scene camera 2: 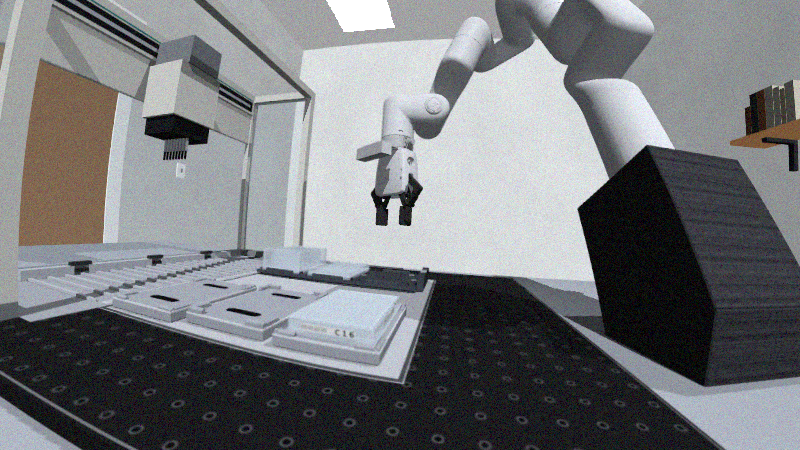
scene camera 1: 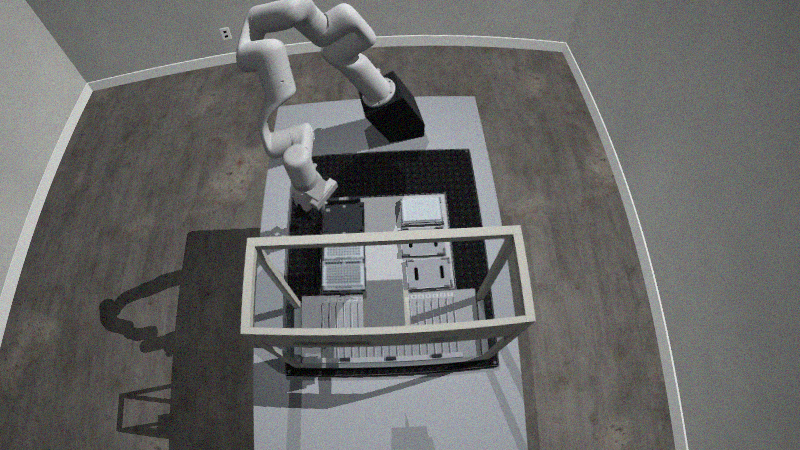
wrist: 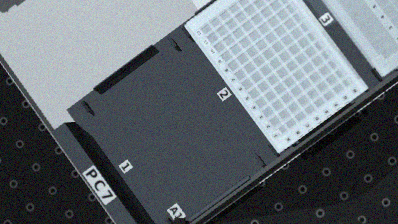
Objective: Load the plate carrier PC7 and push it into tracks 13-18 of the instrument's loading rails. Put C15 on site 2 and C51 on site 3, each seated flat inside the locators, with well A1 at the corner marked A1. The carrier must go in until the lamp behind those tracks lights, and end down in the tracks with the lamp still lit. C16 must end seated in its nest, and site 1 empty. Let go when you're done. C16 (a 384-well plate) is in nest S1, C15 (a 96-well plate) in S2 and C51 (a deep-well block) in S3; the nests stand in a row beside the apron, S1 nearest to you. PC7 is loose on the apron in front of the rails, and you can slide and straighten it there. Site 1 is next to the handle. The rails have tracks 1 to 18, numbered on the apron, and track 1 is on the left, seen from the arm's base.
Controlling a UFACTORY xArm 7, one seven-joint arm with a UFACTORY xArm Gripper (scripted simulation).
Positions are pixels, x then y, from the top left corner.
Labels:
dark carrier PC7: scene camera 2; scene camera 1 342,215; wrist
same spot on dark carrier PC7: (scene camera 2: pixel 390 280) = (wrist: pixel 146 112)

